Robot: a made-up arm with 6 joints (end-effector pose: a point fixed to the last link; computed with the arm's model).
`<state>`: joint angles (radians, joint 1 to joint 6).
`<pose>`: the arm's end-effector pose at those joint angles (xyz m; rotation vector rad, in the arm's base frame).
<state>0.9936 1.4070 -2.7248 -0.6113 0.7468 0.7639</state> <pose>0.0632 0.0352 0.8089 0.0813 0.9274 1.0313</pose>
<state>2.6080 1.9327 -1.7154 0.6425 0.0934 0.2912</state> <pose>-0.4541 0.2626 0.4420 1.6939 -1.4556 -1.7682</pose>
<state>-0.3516 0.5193 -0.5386 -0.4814 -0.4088 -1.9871</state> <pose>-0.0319 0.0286 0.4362 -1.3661 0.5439 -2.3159</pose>
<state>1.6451 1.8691 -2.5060 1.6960 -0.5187 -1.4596</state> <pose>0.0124 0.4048 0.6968 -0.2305 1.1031 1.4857</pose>
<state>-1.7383 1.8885 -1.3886 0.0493 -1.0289 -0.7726</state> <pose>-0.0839 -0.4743 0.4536 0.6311 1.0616 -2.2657</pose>
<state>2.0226 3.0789 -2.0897 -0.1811 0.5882 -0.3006</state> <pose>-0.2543 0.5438 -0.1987 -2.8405 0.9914 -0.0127</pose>
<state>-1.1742 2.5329 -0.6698 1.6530 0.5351 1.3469</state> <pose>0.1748 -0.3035 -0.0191 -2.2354 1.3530 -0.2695</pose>
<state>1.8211 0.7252 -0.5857 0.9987 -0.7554 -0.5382</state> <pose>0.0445 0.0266 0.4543 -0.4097 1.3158 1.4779</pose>
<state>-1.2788 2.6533 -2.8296 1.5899 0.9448 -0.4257</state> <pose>0.2613 -0.6259 0.3326 0.8349 1.1515 0.5190</pose>
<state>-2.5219 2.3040 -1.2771 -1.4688 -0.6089 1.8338</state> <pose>-0.4036 -0.3483 0.1386 2.2186 0.5197 -0.3851</pose>
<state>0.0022 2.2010 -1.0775 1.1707 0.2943 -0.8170</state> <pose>0.4704 0.0242 0.1354 0.3797 2.7143 0.4654</pose>
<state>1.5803 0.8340 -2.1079 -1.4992 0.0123 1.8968</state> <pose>0.0030 -0.1989 0.7620 -0.1268 0.2148 1.9682</pose>
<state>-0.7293 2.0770 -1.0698 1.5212 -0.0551 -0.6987</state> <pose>0.3468 -0.3162 0.1949 1.7577 1.7585 -0.0291</pose>
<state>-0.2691 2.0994 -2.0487 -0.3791 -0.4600 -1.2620</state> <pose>0.5581 -0.1392 0.4971 -0.9007 0.8721 -1.5668</pose>
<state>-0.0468 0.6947 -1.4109 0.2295 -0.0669 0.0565</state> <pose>-0.0903 0.0029 0.6558 0.1308 0.6917 0.2234</pose>
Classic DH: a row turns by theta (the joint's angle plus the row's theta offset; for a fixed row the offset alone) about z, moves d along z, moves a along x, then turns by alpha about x. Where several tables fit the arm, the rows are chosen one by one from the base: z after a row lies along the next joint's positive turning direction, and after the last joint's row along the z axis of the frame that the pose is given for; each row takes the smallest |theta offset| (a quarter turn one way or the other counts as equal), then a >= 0, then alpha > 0; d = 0 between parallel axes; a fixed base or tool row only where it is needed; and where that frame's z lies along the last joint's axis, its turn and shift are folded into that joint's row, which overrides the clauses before.
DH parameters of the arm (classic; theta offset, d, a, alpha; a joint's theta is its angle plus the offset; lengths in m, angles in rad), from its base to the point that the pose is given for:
joint 1: 0 0.0882 0 -1.5708
joint 2: 0.1359 0 -0.434 0
joint 3: 1.3477 0 -0.0204 1.5708
joint 4: 0 0.2322 0 -1.5708
joint 5: 0 0 0.0001 1.5708
joint 6: 0 0.0864 0 0

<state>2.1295 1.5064 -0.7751 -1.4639 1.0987 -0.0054</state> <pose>-0.0704 0.2571 0.3679 -2.0146 0.1166 -0.8156</pose>
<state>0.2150 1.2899 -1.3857 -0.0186 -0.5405 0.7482</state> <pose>0.2213 0.0492 0.6371 0.2157 0.8517 0.8922</pose>
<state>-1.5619 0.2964 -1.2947 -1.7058 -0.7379 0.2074</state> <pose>0.0551 0.2675 0.5379 -0.9868 0.8233 -2.5961</pose>
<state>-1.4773 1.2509 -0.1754 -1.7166 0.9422 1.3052</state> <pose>-0.0594 -0.1078 0.2954 -1.5276 -1.8651 1.4577</pose>
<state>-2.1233 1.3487 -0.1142 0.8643 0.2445 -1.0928</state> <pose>-0.0382 -0.0924 0.2353 2.2898 1.7161 -0.2499</pose>
